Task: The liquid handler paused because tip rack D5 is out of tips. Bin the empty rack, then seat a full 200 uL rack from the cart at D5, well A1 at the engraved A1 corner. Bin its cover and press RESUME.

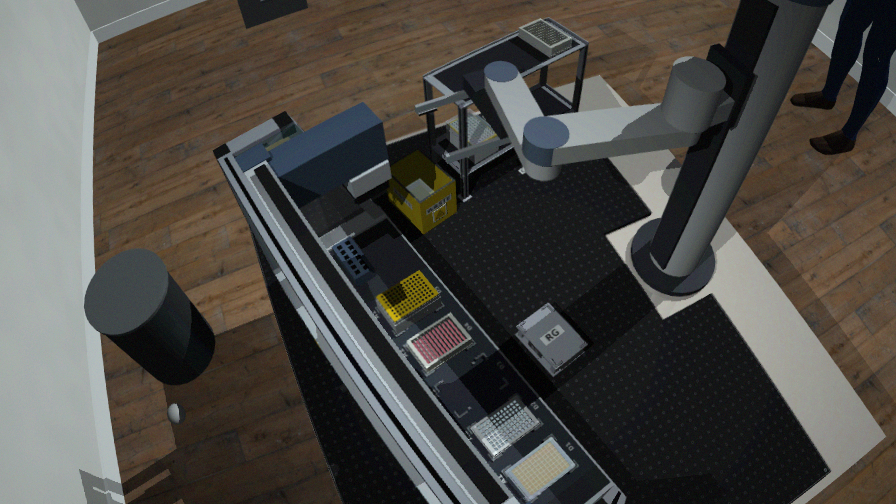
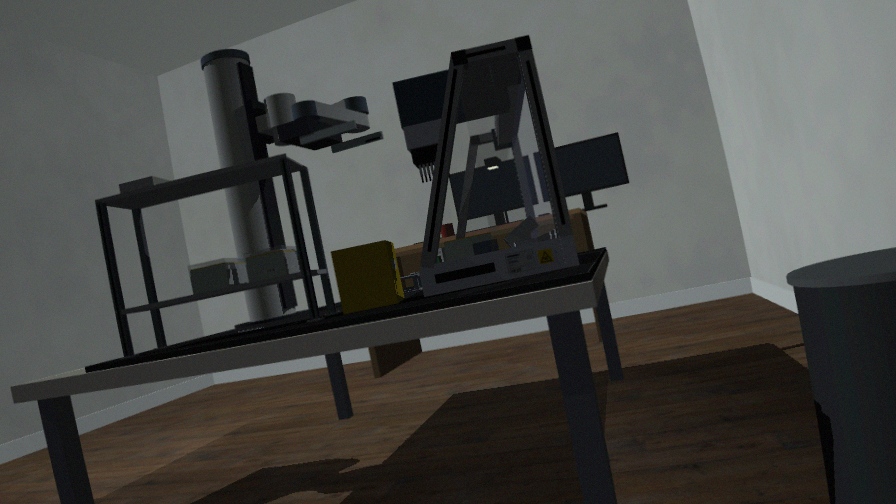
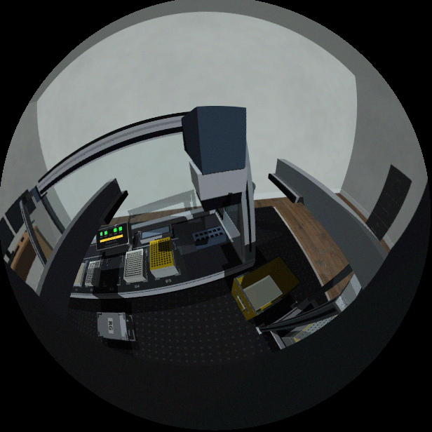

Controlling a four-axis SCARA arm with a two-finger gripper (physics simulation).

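The yellow rack (image 1: 408, 295) (image 3: 161, 254) sits at D5 on the liquid handler's deck, and its holes look dark. My gripper (image 1: 433, 132) (image 3: 194, 172) is open and empty, its two fingers wide apart. It is held high, level with or above the cart's top, and well away from the D5 rack. The yellow waste bin (image 1: 407, 203) (image 2: 366, 275) (image 3: 287, 272) holds a pale, flat-topped object (image 1: 419, 188) (image 3: 262, 292). Racks (image 1: 474, 130) (image 2: 216, 275) (image 3: 320, 326) stand on the cart's lower shelf, partly hidden by the arm and cart frame. The screen (image 3: 114, 237) shows green marks and an orange bar.
The cart (image 1: 465, 181) (image 2: 213, 181) carries a grey perforated box (image 1: 545, 36) on top. The handler's blue head (image 1: 332, 147) (image 3: 222, 140) stands near the bin. Other plates fill deck places beside D5. A grey RG box (image 1: 551, 338) (image 3: 111, 326) lies in front of the deck.
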